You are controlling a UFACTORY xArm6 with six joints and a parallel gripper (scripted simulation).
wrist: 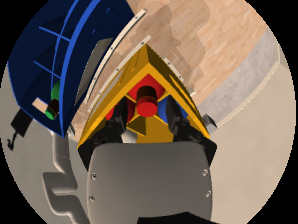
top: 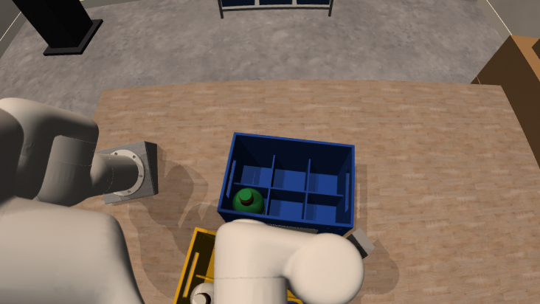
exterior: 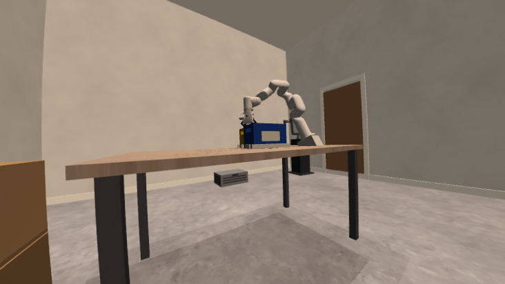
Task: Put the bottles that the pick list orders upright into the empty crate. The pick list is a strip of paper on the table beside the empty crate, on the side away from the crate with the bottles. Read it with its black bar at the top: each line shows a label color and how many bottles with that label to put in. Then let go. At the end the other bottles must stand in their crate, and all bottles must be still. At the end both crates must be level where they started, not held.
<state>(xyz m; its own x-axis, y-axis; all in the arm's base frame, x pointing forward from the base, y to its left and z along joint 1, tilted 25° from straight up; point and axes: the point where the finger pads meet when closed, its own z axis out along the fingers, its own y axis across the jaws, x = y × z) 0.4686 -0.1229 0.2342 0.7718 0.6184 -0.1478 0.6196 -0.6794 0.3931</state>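
Now: the red bottle 70 mm below my hand. The rest, counted from my hand: yellow crate: 90 mm behind, 80 mm below, 30 mm to the right; white bottle: 190 mm behind, 70 mm to the right, 70 mm below; blue bottle: 90 mm to the right, 70 mm below, 10 mm behind.
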